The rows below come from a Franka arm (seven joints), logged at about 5 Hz.
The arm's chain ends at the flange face. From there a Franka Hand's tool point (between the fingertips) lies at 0.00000 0.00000 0.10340 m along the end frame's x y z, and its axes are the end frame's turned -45 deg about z.
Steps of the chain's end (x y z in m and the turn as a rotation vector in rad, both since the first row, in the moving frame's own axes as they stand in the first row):
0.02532 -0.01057 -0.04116 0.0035 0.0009 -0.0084
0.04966 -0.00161 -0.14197 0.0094 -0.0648 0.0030
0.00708 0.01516 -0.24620 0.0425 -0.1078 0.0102
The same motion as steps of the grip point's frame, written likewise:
0.02570 0.01024 -0.04116 0.0018 0.0031 -0.0084
0.03221 0.02855 -0.14219 0.0525 -0.0392 0.0030
-0.01042 0.00474 -0.24689 0.1063 -0.0462 0.0102

